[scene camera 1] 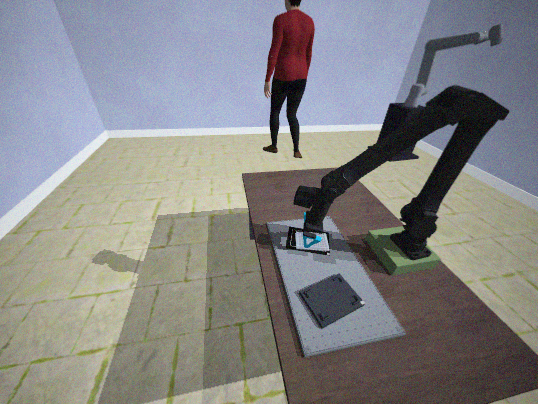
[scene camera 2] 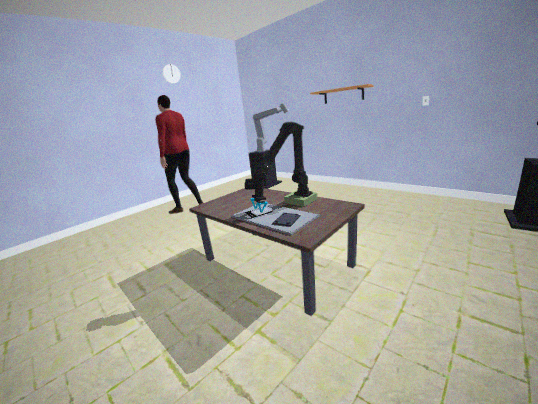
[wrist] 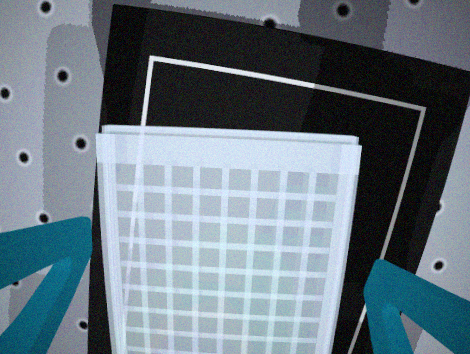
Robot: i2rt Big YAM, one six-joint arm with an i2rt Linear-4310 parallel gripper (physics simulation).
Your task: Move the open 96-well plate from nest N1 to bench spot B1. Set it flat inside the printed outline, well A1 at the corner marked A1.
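Frame: origin at the arm's base, x ahead, y left, z up, level; centimetres.
Seen in the pictures: gripper, fingertip midpoint: [scene camera 1: 306, 238] [scene camera 2: 258, 210] [wrist: 231, 256]; arm's base, link origin: [scene camera 1: 409, 246] [scene camera 2: 303, 194].
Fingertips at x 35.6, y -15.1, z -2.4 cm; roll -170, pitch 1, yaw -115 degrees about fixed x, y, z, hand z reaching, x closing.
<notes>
Pixels of each thing's top centre, then the offset from my fingertips to it. "*": a spot on its surface instead. Level surfaces: height alone.
- clear 96-well plate, top centre: [wrist: 220, 316] [scene camera 1: 312, 239] [scene camera 2: 261, 209] dx -2.2, dy +1.0, dz +0.0 cm
- black B1 card, top centre: [wrist: 253, 267] [scene camera 1: 308, 239] [scene camera 2: 259, 211] dx -1.3, dy -0.4, dz -1.4 cm
- white printed outline, surface spot: [wrist: 232, 72] * dx +5.7, dy -1.7, dz -1.5 cm
- dark grey nest N1, top centre: [scene camera 1: 332, 296] [scene camera 2: 286, 217] dx +2.2, dy +25.1, dz +0.1 cm
- brown table, surface height: dz -2.9 cm
The clear 96-well plate [scene camera 1: 324, 245] [wrist: 225, 230] rests on the black B1 card [scene camera 1: 289, 241] [wrist: 250, 45]. It is turned relative to the white printed outline [wrist: 232, 72] and lies over its left line in the wrist view; bare card shows between plate and outline at the top and right. My gripper [scene camera 1: 310, 236] [scene camera 2: 259, 207] [wrist: 231, 256] is open, with a teal finger beside each long side of the plate, apart from it. The dark grey nest N1 [scene camera 1: 330, 301] [scene camera 2: 286, 219] holds no plate. The A1 corner mark does not show in the wrist view.
Card and nest sit on a grey perforated board [scene camera 1: 350, 337] [scene camera 2: 295, 230] [wrist: 30, 120] on the brown table [scene camera 1: 435, 350] [scene camera 2: 332, 220]. The arm's green base [scene camera 1: 392, 262] [scene camera 2: 300, 200] is beside the board. A person in red [scene camera 1: 292, 47] [scene camera 2: 171, 132] stands beyond the table.
</notes>
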